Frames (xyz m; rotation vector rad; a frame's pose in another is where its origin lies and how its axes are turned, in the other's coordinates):
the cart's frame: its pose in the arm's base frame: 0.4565 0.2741 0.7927 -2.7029 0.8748 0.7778
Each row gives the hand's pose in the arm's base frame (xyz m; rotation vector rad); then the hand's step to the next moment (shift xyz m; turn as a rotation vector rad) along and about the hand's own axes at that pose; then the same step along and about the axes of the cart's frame.
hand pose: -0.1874 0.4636 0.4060 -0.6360 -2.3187 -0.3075
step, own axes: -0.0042 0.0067 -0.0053 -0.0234 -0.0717 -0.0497
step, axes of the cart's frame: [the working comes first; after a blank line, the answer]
step, axes of the arm's base frame: 0.0092 0.0022 0.0012 0.0056 -0.0885 0.0171

0.0046 -0.0072 -0.0042 0.0379 0.0676 -0.0463
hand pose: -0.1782 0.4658 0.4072 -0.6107 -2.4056 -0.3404
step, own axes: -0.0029 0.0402 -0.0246 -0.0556 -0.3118 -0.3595
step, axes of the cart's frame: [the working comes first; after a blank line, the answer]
step, axes of the arm's base frame: 0.0348 0.0242 0.0208 0.0656 -0.4237 0.2139

0.0009 -0.0406 -0.0241 0.1370 0.2978 -0.3495
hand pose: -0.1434 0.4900 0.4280 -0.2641 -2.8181 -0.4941
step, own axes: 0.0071 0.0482 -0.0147 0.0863 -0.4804 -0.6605
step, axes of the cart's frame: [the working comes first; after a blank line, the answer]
step, axes of the arm's base frame: 0.0074 0.0403 0.0302 -0.0375 -0.6681 0.4762

-0.0309 -0.0376 -0.0151 0.0444 0.5496 -0.6087
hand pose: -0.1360 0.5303 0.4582 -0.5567 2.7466 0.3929
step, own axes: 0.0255 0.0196 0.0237 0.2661 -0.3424 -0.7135
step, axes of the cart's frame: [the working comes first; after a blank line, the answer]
step, axes of the arm's base frame: -0.0247 0.0166 -0.0266 -0.2654 -0.6222 0.4895

-0.0108 0.0018 0.0384 -0.1417 0.6470 -0.5084
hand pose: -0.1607 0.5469 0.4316 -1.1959 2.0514 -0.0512
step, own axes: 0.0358 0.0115 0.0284 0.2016 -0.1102 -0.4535
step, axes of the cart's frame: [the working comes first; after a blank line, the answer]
step, axes of the arm's base frame: -0.0011 -0.0118 -0.0456 -0.2566 -0.3598 0.2513

0.0296 0.0112 0.0349 -0.1358 0.4359 -0.2237
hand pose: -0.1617 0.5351 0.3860 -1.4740 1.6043 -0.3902
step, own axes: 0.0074 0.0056 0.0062 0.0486 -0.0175 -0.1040
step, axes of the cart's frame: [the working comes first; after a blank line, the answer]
step, axes of the arm's base frame: 0.0020 -0.0034 -0.0104 -0.0635 -0.0828 0.0510

0.0087 0.0018 0.0068 -0.0306 0.1031 -0.0438
